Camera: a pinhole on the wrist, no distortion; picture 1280 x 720 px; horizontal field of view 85.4 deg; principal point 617.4 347.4 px. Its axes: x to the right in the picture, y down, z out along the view. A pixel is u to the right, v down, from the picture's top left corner.
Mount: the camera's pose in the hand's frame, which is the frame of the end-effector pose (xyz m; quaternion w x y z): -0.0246 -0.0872 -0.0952 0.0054 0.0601 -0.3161 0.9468
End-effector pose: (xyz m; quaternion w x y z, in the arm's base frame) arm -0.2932 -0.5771 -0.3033 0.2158 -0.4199 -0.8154 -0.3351
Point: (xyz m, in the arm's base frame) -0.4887 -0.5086 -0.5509
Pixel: 676.3 170.6
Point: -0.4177 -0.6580 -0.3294
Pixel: 430.4 414.2
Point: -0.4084 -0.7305 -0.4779
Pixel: 1147.4 559.3
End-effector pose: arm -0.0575 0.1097 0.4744 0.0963 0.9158 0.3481 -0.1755
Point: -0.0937 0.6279 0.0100
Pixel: 78.3 381.0
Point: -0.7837 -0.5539 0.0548
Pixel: outside the picture
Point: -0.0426 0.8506 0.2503
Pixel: outside the picture
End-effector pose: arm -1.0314 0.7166 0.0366 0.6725 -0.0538 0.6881 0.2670
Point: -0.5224 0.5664 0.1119
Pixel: 884.4 220.1
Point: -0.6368 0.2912 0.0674
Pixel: 928.7 653.5
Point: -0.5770 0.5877 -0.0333
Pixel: 680.0 245.0
